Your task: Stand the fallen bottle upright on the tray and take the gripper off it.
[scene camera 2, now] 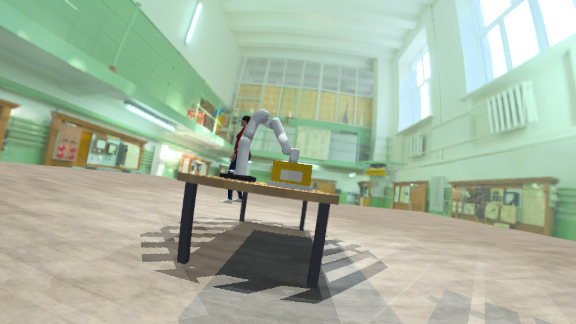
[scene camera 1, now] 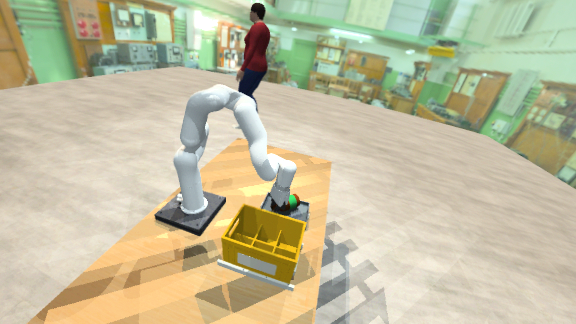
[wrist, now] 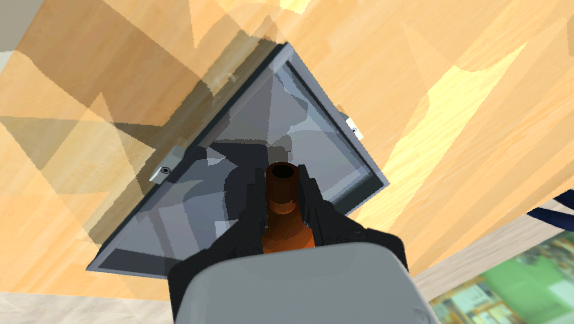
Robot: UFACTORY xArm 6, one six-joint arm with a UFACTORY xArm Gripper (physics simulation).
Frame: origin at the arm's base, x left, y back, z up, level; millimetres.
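Seen in the pictures: gripper, fingertip midpoint: (scene camera 1: 274, 208) (wrist: 280, 178); arm's base, link origin: (scene camera 2: 240, 175) (scene camera 1: 194, 205).
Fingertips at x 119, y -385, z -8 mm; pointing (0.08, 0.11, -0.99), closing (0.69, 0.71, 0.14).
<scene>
Pixels of each thing's top centre, then the offset from my fingertips to it.
- brown bottle with a green band, top centre: (wrist: 290, 271) (scene camera 1: 285, 198) dx +38, dy -45, dz +51 mm
- yellow crate with dividers, top centre: (scene camera 1: 266, 229) (scene camera 2: 293, 163) dx -264, dy -9, dz +146 mm
The brown bottle with a green band (scene camera 1: 293, 201) (wrist: 287, 237) lies on its side on the grey tray (scene camera 1: 300, 214) (wrist: 245, 115). In the wrist view its open mouth and neck show, while its lower body and band are hidden behind the gripper's housing. My gripper (scene camera 1: 281, 204) (wrist: 280, 178) is shut on the bottle's neck, with one black finger on each side, low over the tray. In scene camera 2 the yellow crate hides the bottle, the tray and the fingers.
The yellow crate with dividers (scene camera 1: 232, 251) (scene camera 2: 291, 166) stands close beside the tray, on the wooden table (scene camera 1: 150, 270) (scene camera 2: 260, 189). The arm's dark base plate (scene camera 1: 216, 201) is at the left. A person in a red top (scene camera 1: 256, 47) (scene camera 2: 240, 140) stands behind the table.
</scene>
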